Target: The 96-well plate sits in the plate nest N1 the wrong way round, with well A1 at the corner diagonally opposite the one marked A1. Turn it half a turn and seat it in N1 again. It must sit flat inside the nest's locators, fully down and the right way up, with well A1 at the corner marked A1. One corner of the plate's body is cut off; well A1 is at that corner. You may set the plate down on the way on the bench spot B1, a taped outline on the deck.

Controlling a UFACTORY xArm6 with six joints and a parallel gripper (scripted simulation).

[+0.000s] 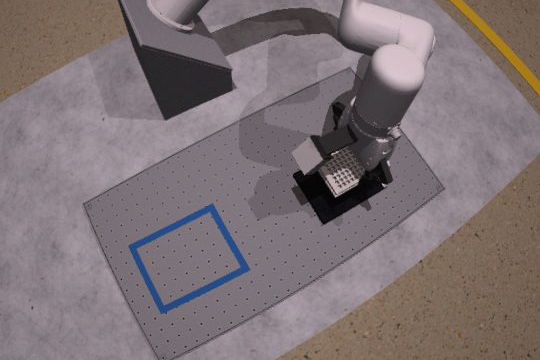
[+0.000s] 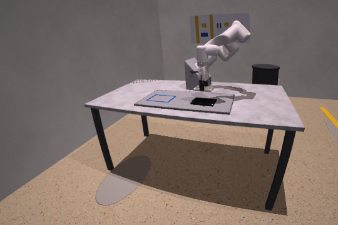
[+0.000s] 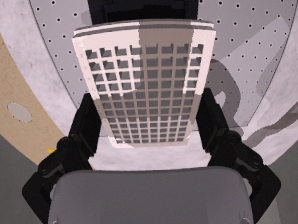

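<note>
The black plate nest N1 is 10 cm below my hand. The rest, counted from my hand: white A1 mark: 6 cm ahead, 7 cm to the left, 10 cm below; then white 96-well plate: 1 cm below.
</note>
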